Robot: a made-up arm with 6 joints.
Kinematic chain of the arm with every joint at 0, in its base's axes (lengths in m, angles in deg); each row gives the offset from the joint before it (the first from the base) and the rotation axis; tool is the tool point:
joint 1: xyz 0 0 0.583 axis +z
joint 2: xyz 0 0 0 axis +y
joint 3: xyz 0 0 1.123 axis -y
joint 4: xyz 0 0 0 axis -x
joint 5: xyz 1.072 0 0 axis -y
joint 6: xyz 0 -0.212 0 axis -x
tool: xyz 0 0 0
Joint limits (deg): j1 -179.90..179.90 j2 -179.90..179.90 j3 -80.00..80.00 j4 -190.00..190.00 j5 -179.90..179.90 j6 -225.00..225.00
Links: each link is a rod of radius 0.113 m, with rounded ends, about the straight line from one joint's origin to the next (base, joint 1, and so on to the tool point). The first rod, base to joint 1, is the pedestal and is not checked.
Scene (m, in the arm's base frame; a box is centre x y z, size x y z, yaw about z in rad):
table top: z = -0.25
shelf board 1: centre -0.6 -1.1 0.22 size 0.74 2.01 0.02 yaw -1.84
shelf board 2: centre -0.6 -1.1 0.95 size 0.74 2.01 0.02 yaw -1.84
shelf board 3: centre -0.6 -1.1 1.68 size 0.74 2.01 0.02 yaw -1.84
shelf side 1: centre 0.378 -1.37 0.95 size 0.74 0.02 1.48 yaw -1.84
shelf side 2: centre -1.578 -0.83 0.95 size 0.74 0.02 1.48 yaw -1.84
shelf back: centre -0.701 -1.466 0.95 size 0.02 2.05 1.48 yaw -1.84
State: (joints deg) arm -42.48 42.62 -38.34 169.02 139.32 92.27
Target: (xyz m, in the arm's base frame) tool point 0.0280 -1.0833 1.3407
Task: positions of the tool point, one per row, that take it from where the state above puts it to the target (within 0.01 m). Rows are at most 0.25 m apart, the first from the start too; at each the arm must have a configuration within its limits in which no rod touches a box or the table.
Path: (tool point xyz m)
1: 0.7282 -0.6009 0.5298
2: 0.5793 -0.6471 0.6801
3: 0.4295 -0.6401 0.8027
4: 0.2975 -0.5877 0.8944
5: 0.2259 -0.6578 1.1054
6: 0.1478 -0.6489 1.3408
7: 0.0962 -0.8646 1.3639
8: 0.0280 -1.0833 1.3407

